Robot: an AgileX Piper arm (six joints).
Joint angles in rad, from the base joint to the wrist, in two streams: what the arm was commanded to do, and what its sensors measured. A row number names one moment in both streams.
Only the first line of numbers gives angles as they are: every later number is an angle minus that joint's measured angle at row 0.
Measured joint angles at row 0: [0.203 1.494 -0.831 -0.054 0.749 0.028]
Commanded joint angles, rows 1 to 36: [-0.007 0.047 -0.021 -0.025 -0.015 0.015]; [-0.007 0.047 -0.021 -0.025 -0.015 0.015]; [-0.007 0.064 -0.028 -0.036 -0.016 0.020]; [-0.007 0.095 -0.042 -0.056 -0.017 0.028]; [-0.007 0.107 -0.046 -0.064 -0.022 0.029]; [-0.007 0.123 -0.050 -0.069 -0.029 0.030]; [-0.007 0.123 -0.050 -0.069 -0.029 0.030]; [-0.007 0.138 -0.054 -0.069 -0.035 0.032]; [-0.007 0.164 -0.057 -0.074 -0.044 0.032]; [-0.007 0.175 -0.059 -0.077 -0.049 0.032]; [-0.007 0.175 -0.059 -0.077 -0.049 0.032]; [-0.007 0.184 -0.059 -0.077 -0.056 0.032]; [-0.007 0.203 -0.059 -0.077 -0.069 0.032]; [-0.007 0.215 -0.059 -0.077 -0.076 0.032]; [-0.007 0.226 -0.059 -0.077 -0.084 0.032]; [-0.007 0.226 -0.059 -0.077 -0.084 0.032]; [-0.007 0.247 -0.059 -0.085 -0.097 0.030]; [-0.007 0.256 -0.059 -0.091 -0.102 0.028]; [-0.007 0.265 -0.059 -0.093 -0.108 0.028]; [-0.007 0.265 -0.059 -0.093 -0.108 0.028]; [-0.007 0.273 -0.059 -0.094 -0.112 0.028]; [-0.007 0.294 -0.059 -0.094 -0.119 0.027]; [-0.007 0.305 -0.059 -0.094 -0.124 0.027]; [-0.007 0.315 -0.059 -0.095 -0.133 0.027]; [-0.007 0.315 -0.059 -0.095 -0.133 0.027]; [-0.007 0.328 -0.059 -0.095 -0.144 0.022]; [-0.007 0.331 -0.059 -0.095 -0.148 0.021]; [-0.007 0.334 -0.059 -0.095 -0.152 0.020]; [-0.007 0.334 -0.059 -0.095 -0.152 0.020]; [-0.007 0.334 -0.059 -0.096 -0.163 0.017]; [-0.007 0.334 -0.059 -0.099 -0.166 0.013]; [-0.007 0.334 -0.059 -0.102 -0.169 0.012]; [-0.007 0.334 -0.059 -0.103 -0.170 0.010]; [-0.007 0.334 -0.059 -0.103 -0.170 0.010]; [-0.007 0.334 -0.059 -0.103 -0.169 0.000]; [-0.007 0.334 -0.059 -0.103 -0.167 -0.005]
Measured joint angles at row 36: [0.000 0.331 -0.056 -0.094 -0.162 0.018]
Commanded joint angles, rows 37 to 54: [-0.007 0.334 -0.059 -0.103 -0.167 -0.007]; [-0.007 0.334 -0.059 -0.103 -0.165 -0.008]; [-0.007 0.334 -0.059 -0.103 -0.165 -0.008]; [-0.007 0.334 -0.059 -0.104 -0.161 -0.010]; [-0.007 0.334 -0.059 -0.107 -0.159 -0.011]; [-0.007 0.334 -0.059 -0.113 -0.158 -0.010]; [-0.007 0.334 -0.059 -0.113 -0.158 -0.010]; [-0.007 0.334 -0.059 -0.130 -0.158 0.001]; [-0.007 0.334 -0.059 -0.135 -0.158 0.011]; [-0.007 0.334 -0.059 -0.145 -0.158 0.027]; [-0.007 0.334 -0.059 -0.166 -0.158 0.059]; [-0.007 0.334 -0.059 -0.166 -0.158 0.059]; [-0.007 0.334 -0.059 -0.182 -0.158 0.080]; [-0.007 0.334 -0.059 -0.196 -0.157 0.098]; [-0.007 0.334 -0.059 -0.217 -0.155 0.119]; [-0.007 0.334 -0.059 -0.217 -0.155 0.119]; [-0.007 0.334 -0.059 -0.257 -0.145 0.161]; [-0.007 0.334 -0.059 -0.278 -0.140 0.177]
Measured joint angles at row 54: [-0.004 0.331 -0.056 -0.222 -0.155 0.121]
